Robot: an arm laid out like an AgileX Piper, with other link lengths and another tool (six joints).
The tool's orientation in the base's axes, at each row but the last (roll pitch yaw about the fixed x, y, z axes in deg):
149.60 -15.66 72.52
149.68 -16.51 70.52
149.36 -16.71 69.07
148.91 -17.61 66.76
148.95 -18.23 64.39
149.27 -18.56 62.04
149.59 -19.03 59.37
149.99 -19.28 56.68
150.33 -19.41 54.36
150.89 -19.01 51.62
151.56 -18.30 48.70
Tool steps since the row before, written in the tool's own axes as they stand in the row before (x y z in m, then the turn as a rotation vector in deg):
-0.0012 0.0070 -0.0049 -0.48 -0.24 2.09
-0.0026 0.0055 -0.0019 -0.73 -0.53 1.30
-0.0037 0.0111 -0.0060 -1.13 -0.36 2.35
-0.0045 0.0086 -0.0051 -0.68 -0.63 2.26
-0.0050 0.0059 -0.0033 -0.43 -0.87 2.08
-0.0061 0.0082 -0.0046 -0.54 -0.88 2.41
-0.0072 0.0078 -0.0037 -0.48 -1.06 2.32
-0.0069 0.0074 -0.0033 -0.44 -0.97 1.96
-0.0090 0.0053 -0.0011 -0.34 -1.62 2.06
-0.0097 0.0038 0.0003 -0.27 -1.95 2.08
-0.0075 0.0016 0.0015 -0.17 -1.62 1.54
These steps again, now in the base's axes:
0.0024 -0.0042 0.0072 0.83 -0.20 -1.98
0.0023 -0.0048 0.0035 0.09 -0.35 -1.54
0.0037 -0.0085 0.0093 0.67 -0.74 -2.44
0.0016 -0.0083 0.0070 0.59 -0.21 -2.36
0.0002 -0.0074 0.0040 0.42 0.12 -2.25
0.0002 -0.0096 0.0058 0.56 0.03 -2.56
-0.0005 -0.0103 0.0044 0.41 0.19 -2.56
-0.0008 -0.0099 0.0039 0.28 0.18 -2.21
-0.0023 -0.0102 0.0004 0.00 0.67 -2.56
-0.0033 -0.0097 -0.0017 -0.14 0.94 -2.70
-0.0030 -0.0066 -0.0029 -0.19 0.84 -2.07

